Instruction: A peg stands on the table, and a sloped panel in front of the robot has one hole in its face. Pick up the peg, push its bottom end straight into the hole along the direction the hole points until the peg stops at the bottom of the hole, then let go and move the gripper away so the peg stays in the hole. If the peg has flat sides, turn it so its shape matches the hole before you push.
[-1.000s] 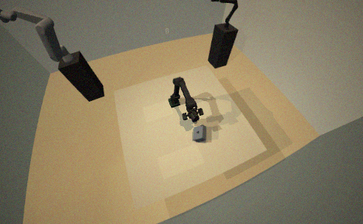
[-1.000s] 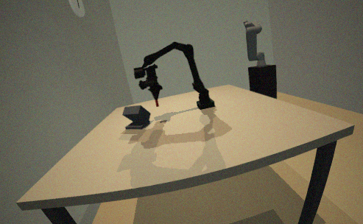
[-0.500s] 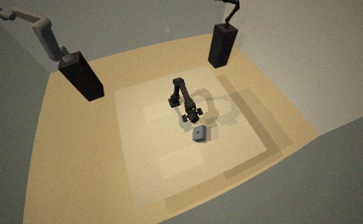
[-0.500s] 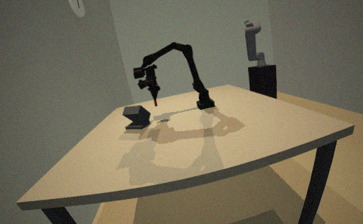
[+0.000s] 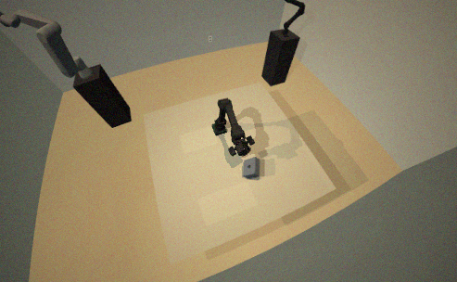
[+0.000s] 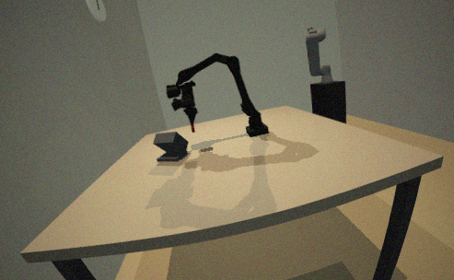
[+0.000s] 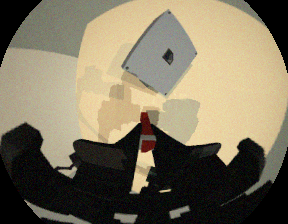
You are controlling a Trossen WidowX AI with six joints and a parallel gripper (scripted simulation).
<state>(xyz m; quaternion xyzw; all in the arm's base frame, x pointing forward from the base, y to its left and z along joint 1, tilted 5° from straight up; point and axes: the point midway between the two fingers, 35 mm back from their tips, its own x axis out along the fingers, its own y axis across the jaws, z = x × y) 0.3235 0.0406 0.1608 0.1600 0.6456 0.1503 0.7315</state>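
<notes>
Right now my gripper tip is 13 cm short of the grey sloped panel and 7 cm above it. Also, from my gripper tip: red peg 2 cm above, 1 cm to the right.
</notes>
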